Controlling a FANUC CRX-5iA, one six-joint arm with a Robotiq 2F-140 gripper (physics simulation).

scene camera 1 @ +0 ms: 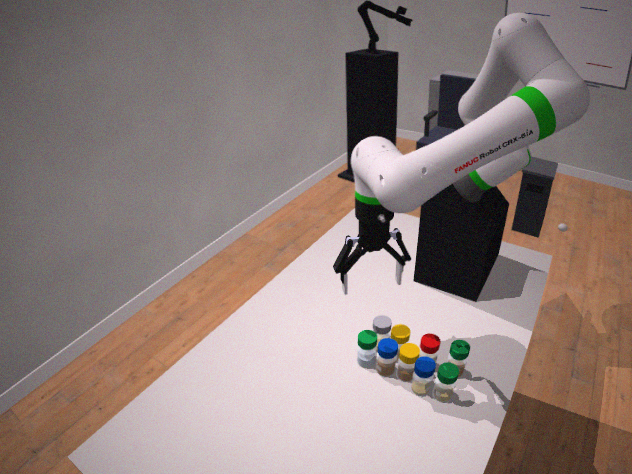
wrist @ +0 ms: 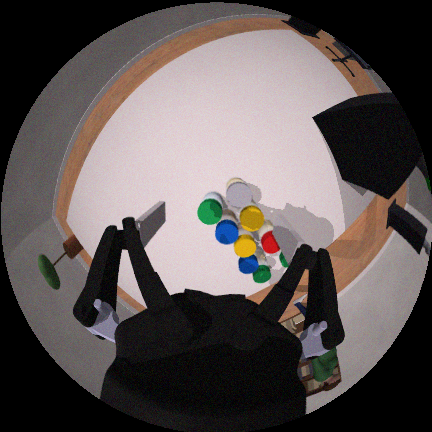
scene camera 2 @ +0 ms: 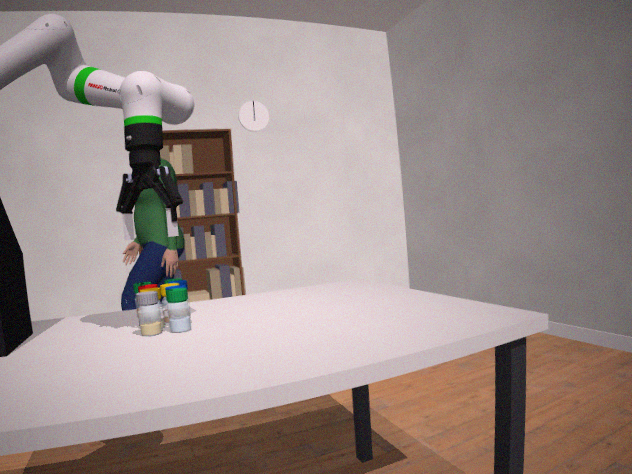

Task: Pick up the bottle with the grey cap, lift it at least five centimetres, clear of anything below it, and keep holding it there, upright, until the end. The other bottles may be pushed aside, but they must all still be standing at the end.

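Frame: origin at the arm's base, x back, y right, z up, level; centimetres.
Seen in the pictures: gripper, fingertip midpoint: (scene camera 1: pixel 371 286) (wrist: pixel 219 217) (scene camera 2: pixel 150 238); arm's base, origin of the base link: (scene camera 1: pixel 464 182).
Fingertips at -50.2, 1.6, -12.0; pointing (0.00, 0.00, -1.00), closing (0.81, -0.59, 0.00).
Observation:
Offsets run from my fingertips to a thing's middle, as dx, dy, dz. Level surfaces: height alone.
The grey-capped bottle @(+2.8, -2.4, -18.6) (scene camera 1: pixel 381 324) (scene camera 2: pixel 148 312) (wrist: pixel 239 194) stands upright at one end of the bottle group. A green-capped bottle @(-4.7, -2.7, -18.6) (scene camera 1: pixel 367 340) (scene camera 2: pixel 178 295) (wrist: pixel 210 211) and a yellow-capped bottle @(+2.8, -8.7, -18.6) (scene camera 1: pixel 400 334) (wrist: pixel 252 218) stand close beside it. A blue-capped bottle @(-3.9, -9.0, -18.6) (scene camera 1: pixel 387 348) (wrist: pixel 227 231) stands near these two. My gripper (scene camera 1: pixel 372 283) (scene camera 2: pixel 150 229) (wrist: pixel 219 217) is open and empty, pointing down, high above the grey-capped end of the group. In the wrist view the grey cap lies ahead of the line between the fingers.
Further bottles stand behind: red-capped @(+4.7, -17.4, -18.6) (scene camera 1: pixel 430 343) (wrist: pixel 270 242), yellow-capped @(-1.9, -14.7, -18.6) (scene camera 1: pixel 408 353) (wrist: pixel 245 246), blue-capped @(-3.6, -20.7, -18.6) (scene camera 1: pixel 424 367) (wrist: pixel 248 264) and green-capped @(-1.8, -26.8, -18.6) (scene camera 1: pixel 447 373) @(+7.5, -25.3, -18.6) (scene camera 1: pixel 459 349). The black robot pedestal (scene camera 1: pixel 456 244) (wrist: pixel 372 145) rises beside the white table @(dz -23.8) (scene camera 1: pixel 229 382) (scene camera 2: pixel 306 346).

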